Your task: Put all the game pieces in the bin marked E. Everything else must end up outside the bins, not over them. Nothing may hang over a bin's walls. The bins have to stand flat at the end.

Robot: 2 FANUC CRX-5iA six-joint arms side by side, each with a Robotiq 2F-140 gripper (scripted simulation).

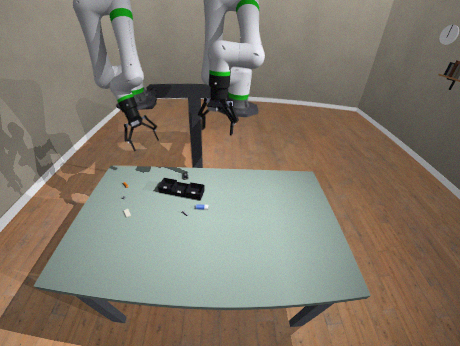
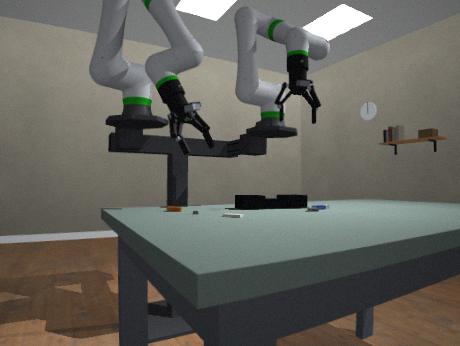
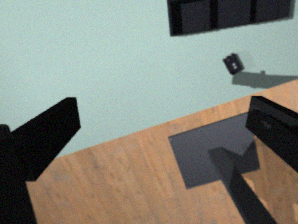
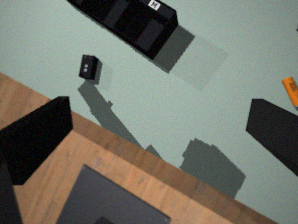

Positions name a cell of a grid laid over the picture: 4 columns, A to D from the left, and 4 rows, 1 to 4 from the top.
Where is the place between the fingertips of my left gripper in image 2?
At C2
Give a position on a joined black bins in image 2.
At C3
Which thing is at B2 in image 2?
My right gripper.
